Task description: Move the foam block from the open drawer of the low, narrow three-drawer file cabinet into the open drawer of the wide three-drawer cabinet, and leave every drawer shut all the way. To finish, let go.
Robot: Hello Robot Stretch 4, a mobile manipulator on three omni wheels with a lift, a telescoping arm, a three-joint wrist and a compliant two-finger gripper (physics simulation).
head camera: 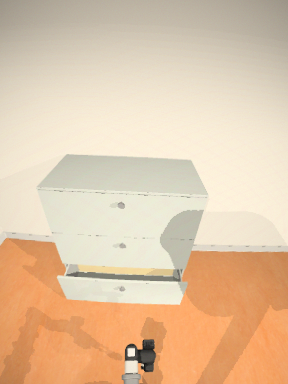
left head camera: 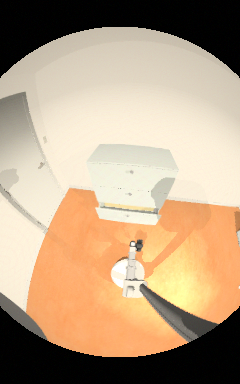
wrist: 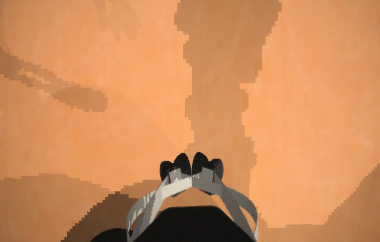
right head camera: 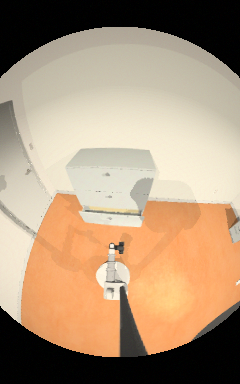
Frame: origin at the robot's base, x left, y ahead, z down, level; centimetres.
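Seen in the pictures: gripper, fingertip midpoint: (wrist: 191,166).
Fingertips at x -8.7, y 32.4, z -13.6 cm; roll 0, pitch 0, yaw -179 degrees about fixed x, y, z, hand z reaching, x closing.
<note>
Pixels of each thing's middle, then the offset from my fingertips to it. "spot": a spot on its surface instead. Level surfaces: height alone.
- wide three-drawer cabinet at a spot on its surface: (head camera: 90,217) (left head camera: 113,177) (right head camera: 91,181) spot: dx +32.5, dy +57.5, dz -67.5 cm
- grey door at a spot on its surface: (left head camera: 22,155) spot: dx +152.7, dy +56.8, dz -106.9 cm
- orange floor at its surface level: dz +16.3 cm
The wide three-drawer cabinet (head camera: 90,217) (left head camera: 111,177) (right head camera: 90,181) stands against the back wall, pale grey-green with round knobs. Its bottom drawer (head camera: 95,292) (left head camera: 111,215) (right head camera: 95,218) is open, with a pale yellow strip showing inside; its upper two drawers are shut. My gripper (wrist: 191,166) is shut, its black fingertips close together with nothing visible between them, above the floor. In the head camera view, the wrist is in front of the open drawer, apart from it. The foam block does not show. The low, narrow file cabinet cannot be clearly made out.
Part of a grey object (right head camera: 235,231) shows at the right edge of the right head camera view. A grey door (left head camera: 22,155) (right head camera: 12,165) is on the left. Arm shadows cross the orange floor (head camera: 240,285) (wrist: 320,100).
</note>
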